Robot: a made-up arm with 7 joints. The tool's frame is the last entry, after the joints.
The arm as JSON. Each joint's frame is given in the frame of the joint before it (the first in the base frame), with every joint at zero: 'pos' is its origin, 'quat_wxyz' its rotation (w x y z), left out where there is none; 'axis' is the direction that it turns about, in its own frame. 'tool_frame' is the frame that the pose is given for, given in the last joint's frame.
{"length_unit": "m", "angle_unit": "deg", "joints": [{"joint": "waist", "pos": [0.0, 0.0, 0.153], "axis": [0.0, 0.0, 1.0]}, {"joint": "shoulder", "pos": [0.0, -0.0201, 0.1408], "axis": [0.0, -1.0, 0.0]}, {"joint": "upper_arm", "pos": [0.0, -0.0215, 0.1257], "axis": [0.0, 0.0, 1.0]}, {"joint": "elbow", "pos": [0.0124, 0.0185, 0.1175], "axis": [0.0, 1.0, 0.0]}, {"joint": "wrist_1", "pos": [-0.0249, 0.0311, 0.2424], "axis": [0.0, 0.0, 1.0]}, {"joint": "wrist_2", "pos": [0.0, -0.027, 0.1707], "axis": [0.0, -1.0, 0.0]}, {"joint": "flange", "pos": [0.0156, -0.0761, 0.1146], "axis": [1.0, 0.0, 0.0]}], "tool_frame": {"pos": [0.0, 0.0, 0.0], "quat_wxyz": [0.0, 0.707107, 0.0, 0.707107]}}
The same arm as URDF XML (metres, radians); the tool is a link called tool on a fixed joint. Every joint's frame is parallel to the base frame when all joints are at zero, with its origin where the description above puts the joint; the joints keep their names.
<robot name="arm">
  <joint name="tool_joint" type="fixed">
    <parent link="link7"/>
    <child link="tool"/>
    <origin xyz="0 0 0" rpy="3.1416 -1.5708 0"/>
  </joint>
  <joint name="flange" type="continuous">
    <parent link="link6"/>
    <child link="link7"/>
    <origin xyz="0.0156 -0.0761 0.1146"/>
    <axis xyz="1 0 0"/>
  </joint>
  <joint name="wrist_2" type="continuous">
    <parent link="link5"/>
    <child link="link6"/>
    <origin xyz="0 -0.027 0.1707"/>
    <axis xyz="0 -1 0"/>
  </joint>
  <joint name="wrist_1" type="continuous">
    <parent link="link4"/>
    <child link="link5"/>
    <origin xyz="-0.0249 0.0311 0.2424"/>
    <axis xyz="0 0 1"/>
  </joint>
  <joint name="elbow" type="continuous">
    <parent link="link3"/>
    <child link="link4"/>
    <origin xyz="0.0124 0.0185 0.1175"/>
    <axis xyz="0 1 0"/>
  </joint>
  <joint name="upper_arm" type="continuous">
    <parent link="link2"/>
    <child link="link3"/>
    <origin xyz="0 -0.0215 0.1257"/>
    <axis xyz="0 0 1"/>
  </joint>
  <joint name="shoulder" type="continuous">
    <parent link="link1"/>
    <child link="link2"/>
    <origin xyz="0 -0.0201 0.1408"/>
    <axis xyz="0 -1 0"/>
  </joint>
  <joint name="waist" type="continuous">
    <parent link="base_link"/>
    <child link="link1"/>
    <origin xyz="0 0 0.153"/>
    <axis xyz="0 0 1"/>
  </joint>
  <link name="base_link"/>
  <link name="link1"/>
  <link name="link2"/>
  <link name="link3"/>
  <link name="link4"/>
  <link name="link5"/>
  <link name="link6"/>
  <link name="link7"/>
  <link name="tool"/>
</robot>

